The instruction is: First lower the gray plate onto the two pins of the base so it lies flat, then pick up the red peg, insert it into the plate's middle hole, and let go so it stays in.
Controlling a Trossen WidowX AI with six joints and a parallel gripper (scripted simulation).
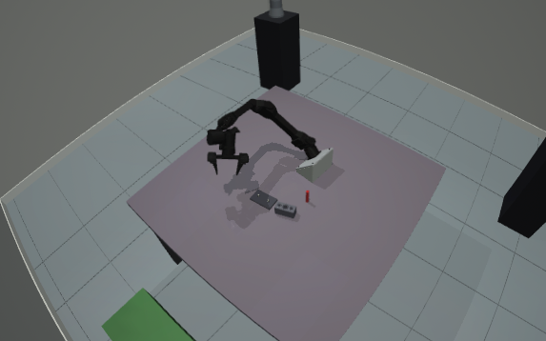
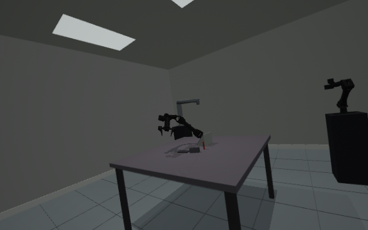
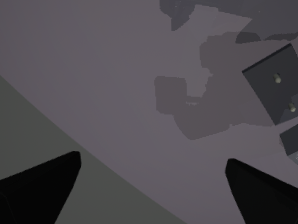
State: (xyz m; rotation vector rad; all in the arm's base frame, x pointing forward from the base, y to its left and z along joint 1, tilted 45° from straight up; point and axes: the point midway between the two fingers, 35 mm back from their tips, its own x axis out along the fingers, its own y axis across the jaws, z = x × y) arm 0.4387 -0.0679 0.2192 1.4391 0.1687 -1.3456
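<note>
Now: gripper tip 90 mm past the gray plate, 260 mm to the right of it and 150 mm above it. From my gripper tip the other things lie so: red peg (210 mm behind, 310 mm to the left, 150 mm below); gray base block (90 mm behind, 130 mm to the left, 180 mm below).
</note>
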